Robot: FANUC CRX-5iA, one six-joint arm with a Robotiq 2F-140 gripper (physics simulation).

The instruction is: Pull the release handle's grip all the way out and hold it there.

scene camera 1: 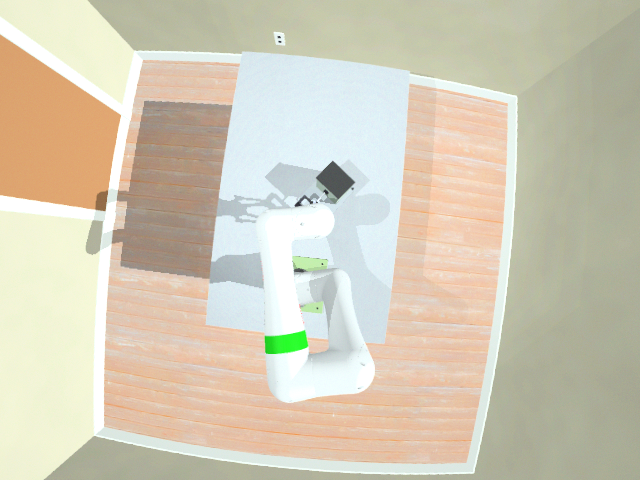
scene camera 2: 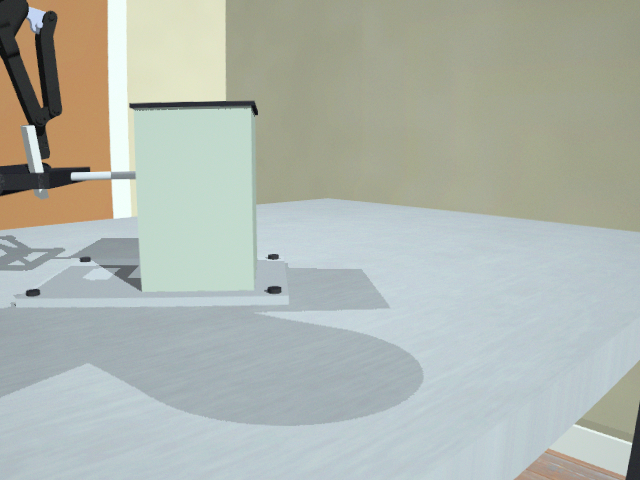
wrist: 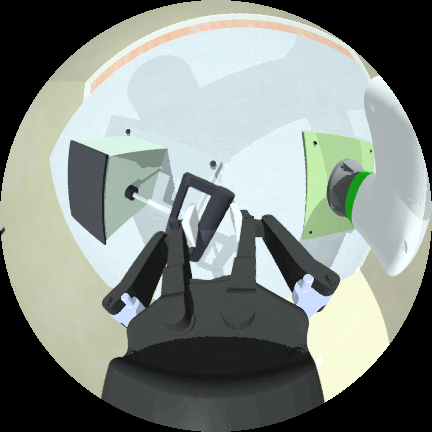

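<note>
The release handle's grip (scene camera 1: pixel 303 200) (scene camera 2: pixel 14 180) (wrist: pixel 217 212) is a dark rectangular loop with a thick round bar on its outer side. A light rod (scene camera 2: pixel 98 175) (wrist: pixel 154 203) joins it to a pale green housing (scene camera 2: pixel 196 196) with a black top, and a long stretch of rod shows between them. My gripper (wrist: pixel 212 209) is shut on the grip's outer bar, with one white pad inside the loop and the other outside it. In scene camera 2 the left edge cuts off part of the grip and the gripper. In scene camera 1 the arm hides most of the gripper.
The housing stands on a light base plate (scene camera 2: pixel 155 300) with black bolts on the pale table (scene camera 1: pixel 320 103) (scene camera 2: pixel 465 289). The white arm (scene camera 1: pixel 279 289) (wrist: pixel 402 195) rises from a green mounting plate (scene camera 1: pixel 312 262) (wrist: pixel 314 200). Walls stand beyond the table.
</note>
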